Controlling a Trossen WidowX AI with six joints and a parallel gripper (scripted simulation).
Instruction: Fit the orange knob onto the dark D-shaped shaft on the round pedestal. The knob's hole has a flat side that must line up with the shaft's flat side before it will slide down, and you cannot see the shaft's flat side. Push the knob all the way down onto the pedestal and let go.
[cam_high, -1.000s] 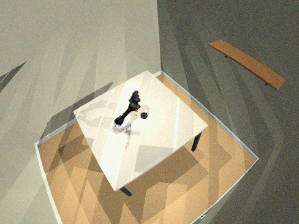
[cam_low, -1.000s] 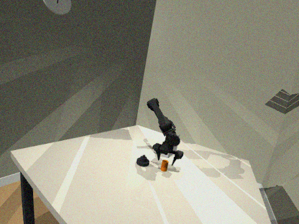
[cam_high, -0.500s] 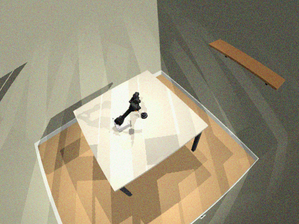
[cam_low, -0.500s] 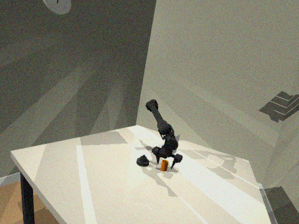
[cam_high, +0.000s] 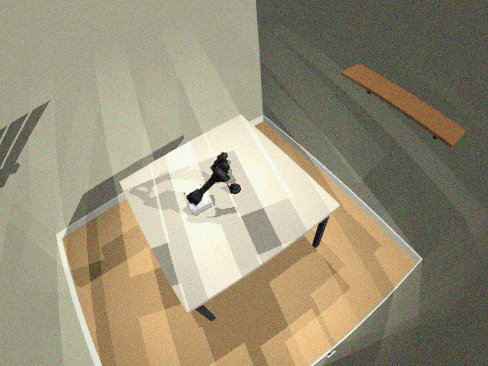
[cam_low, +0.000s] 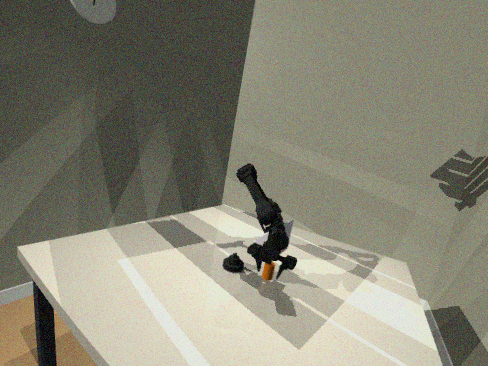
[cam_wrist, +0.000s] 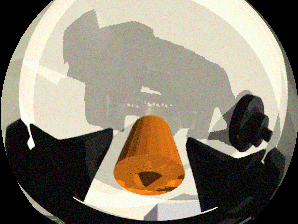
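The orange knob lies 20 mm above my gripper tip. Also, from my gripper tip: dark round pedestal: 40 mm ahead, 140 mm to the right, 20 mm above.
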